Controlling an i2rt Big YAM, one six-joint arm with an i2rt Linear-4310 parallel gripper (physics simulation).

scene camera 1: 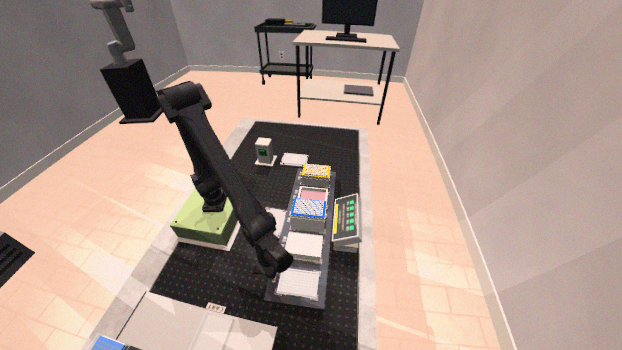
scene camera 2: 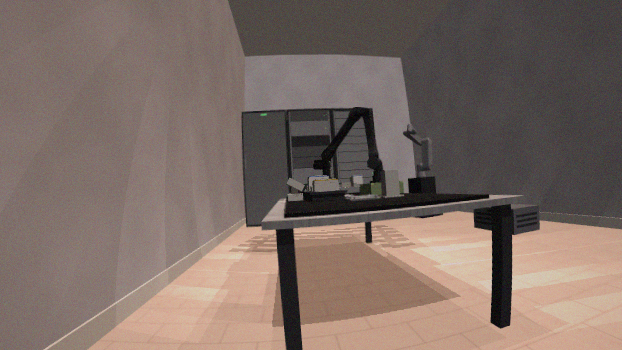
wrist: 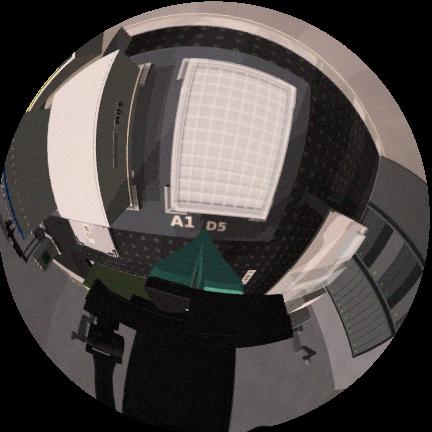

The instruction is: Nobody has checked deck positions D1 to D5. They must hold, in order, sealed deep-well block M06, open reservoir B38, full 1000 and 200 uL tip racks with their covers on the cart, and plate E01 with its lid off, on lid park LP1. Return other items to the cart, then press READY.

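Places are measured from the arm's base along level axes (x ahead, y left, z up), in millimetres.
Pixels of known places: gripper, fingertip midpoint: (scene camera 1: 271,276) (wrist: 203,234); arm's base, link origin: (scene camera 1: 216,200) (scene camera 2: 379,182).
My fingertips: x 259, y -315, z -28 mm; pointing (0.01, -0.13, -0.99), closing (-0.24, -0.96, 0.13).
For each thing: its top centre in the pictures, then the offset to it from my fingertips. "pt": a spot on its surface instead.
- white gridded plate, top centre: (wrist: 236,134) (scene camera 1: 298,281) dx +91, dy -27, dz +15 mm
- Block M06, top centre: (wrist: 63,146) (scene camera 1: 304,243) dx +112, dy +96, dz +42 mm
- blue-edged tip rack, top centre: (scene camera 1: 309,206) (scene camera 2: 317,175) dx +133, dy +218, dz +98 mm
- reservoir with pink contents, top centre: (scene camera 1: 312,194) dx +154, dy +340, dz +32 mm
- yellow-edged tip rack, top centre: (scene camera 1: 316,169) (scene camera 2: 324,179) dx +176, dy +462, dz +65 mm
- panel with green lights, surface spot: (scene camera 1: 346,217) pt dx +273, dy +185, dz +70 mm
- cart, top centre: (wrist: 302,290) dx -221, dy -248, dz +19 mm
- flat white piece, top centre: (scene camera 1: 294,158) dx +68, dy +665, dz -30 mm
- small grey device with a green screen, surface spot: (scene camera 1: 263,150) pt dx -91, dy +638, dz +49 mm
- pale pad marked RG, top centre: (wrist: 85,233) (scene camera 1: 271,221) dx -23, dy +249, dz -33 mm
- blue item, surface spot: (scene camera 1: 107,343) pt dx -389, dy -226, dz +106 mm
My gripper (wrist: 203,234) is shut and empty, above the mat beside the D5 label. A white gridded plate (scene camera 1: 298,284) (wrist: 230,140) sits at D5; whether a lid covers it I cannot tell. Block M06 (scene camera 1: 304,246) (wrist: 75,145), white-topped, sits in the neighbouring position. Beyond it stand a blue-edged tip rack (scene camera 1: 309,207), a reservoir with pink contents (scene camera 1: 313,194) and, at the far end, a yellow-edged tip rack (scene camera 1: 316,171). A panel with green lights (scene camera 1: 346,217) stands beside the deck. The cart (scene camera 1: 165,322) (wrist: 315,250) is at the near end. READY is not legible.
A flat white piece (scene camera 1: 294,159) lies past the deck's far end, near a small grey device with a green screen (scene camera 1: 263,150). The arm stands on a green base (scene camera 1: 205,220). A pale pad marked RG (wrist: 95,240) lies beside the deck. A blue item (scene camera 1: 107,343) is at the cart's edge.
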